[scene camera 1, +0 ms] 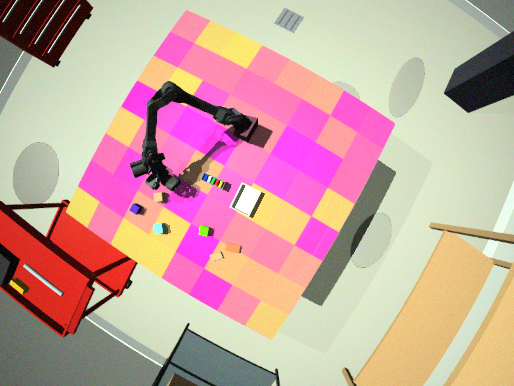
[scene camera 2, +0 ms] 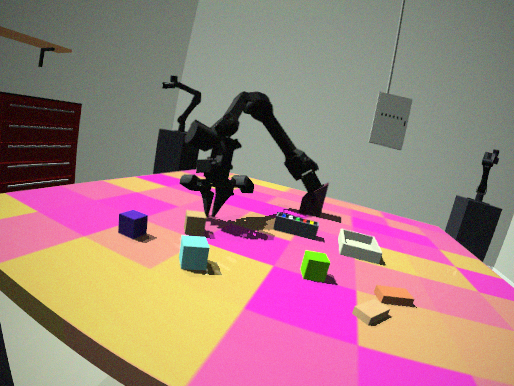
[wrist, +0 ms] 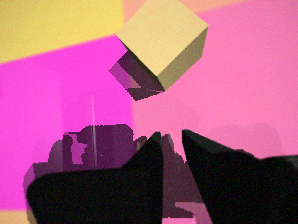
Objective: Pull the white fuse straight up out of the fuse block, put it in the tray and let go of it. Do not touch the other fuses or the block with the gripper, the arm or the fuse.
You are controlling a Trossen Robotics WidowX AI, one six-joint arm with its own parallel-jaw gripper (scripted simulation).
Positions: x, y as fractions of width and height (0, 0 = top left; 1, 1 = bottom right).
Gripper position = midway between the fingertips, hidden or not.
Observation:
In view: the gripper (scene camera 2: 0.41, 0.56), a purple cube (scene camera 2: 0.26, 0.58), a green cube (scene camera 2: 0.61, 0.69) and a cyan cube (scene camera 2: 0.38, 0.65).
The gripper also shows in the wrist view (wrist: 0.58, 0.61). The wrist view does not show the purple cube: it is out of frame. The wrist view does not show the green cube: it is out of frame.

